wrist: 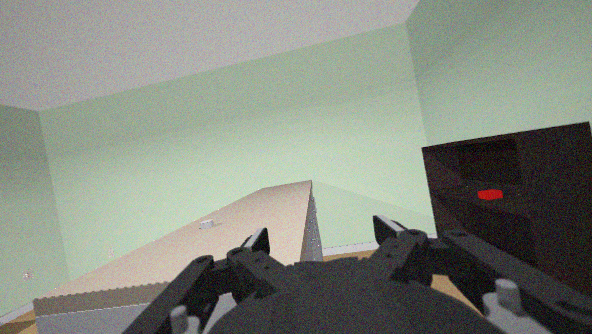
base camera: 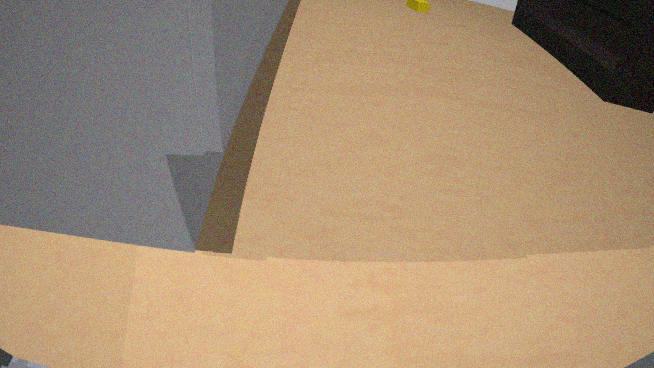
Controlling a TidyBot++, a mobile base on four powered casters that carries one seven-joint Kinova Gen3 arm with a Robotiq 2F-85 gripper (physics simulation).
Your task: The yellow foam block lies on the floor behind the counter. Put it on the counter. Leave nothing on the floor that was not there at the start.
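Places are measured from the arm's base along level axes (x right, y back, z down), in centimetres.
Pixels of known places: gripper, fingertip midpoint: [wrist: 320, 233].
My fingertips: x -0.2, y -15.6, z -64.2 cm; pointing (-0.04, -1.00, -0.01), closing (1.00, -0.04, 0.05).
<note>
Ahead of a thing's pixels: the offset from my fingertips to its top centre. "*": to the spot under its first point. Level surfaces: height alone.
The yellow foam block @[* dx +38.9, dy -144.1, dz +100.9 cm] [base camera: 418, 5] lies on the floor at the top edge of the base camera view, in the strip between the counter and a dark shelf unit, far ahead of the base. The counter's grey side [base camera: 110, 110] fills the left of the base camera view. Its pale top @[dz +12.8 cm] [wrist: 270, 215] shows left of centre in the wrist view. My gripper [wrist: 320, 233] is open, with its fingers wide apart and no object between them. The block does not show in the wrist view.
The dark shelf unit [base camera: 595, 55] [wrist: 555, 200] stands at the right, with a red object @[dx +105.4, dy -115.7, dz +31.7 cm] [wrist: 490, 194] on it. A small white object @[dx -48.7, dy -58.2, dz +10.4 cm] [wrist: 206, 224] sits on the counter top. A green wall [wrist: 200, 150] rises behind the counter.
</note>
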